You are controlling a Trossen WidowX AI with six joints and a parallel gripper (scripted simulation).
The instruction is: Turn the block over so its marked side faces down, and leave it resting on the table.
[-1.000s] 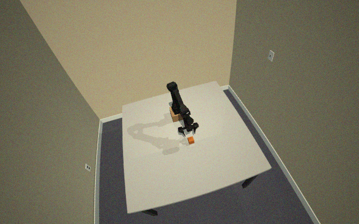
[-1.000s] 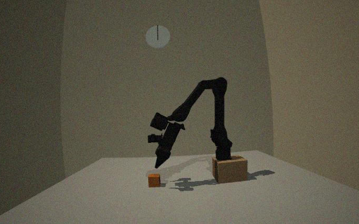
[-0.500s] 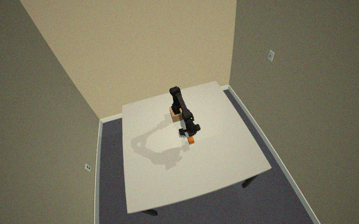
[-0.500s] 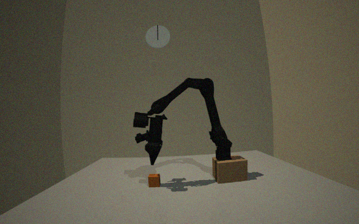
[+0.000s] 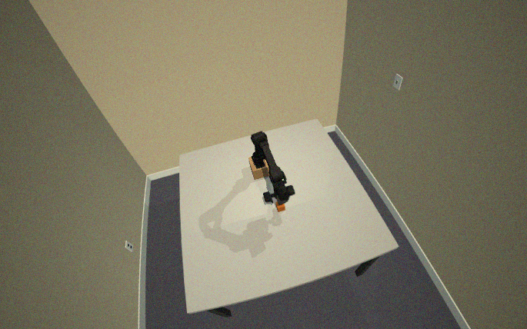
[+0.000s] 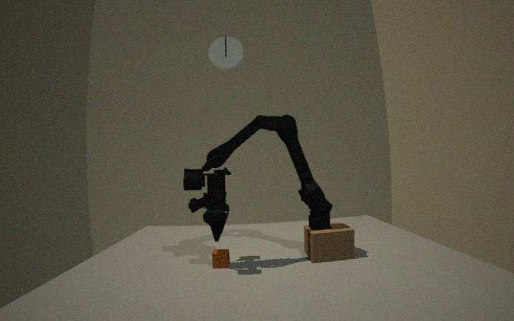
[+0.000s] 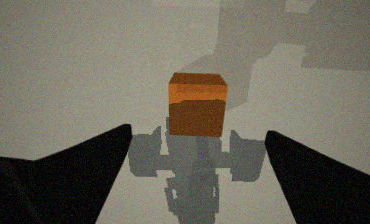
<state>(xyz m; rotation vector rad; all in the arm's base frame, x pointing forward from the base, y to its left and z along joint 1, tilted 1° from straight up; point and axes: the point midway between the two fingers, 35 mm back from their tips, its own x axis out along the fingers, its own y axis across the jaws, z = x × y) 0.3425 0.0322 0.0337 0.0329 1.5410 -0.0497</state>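
Right now my gripper tip is 2 cm past the orange block and 7 cm above it.
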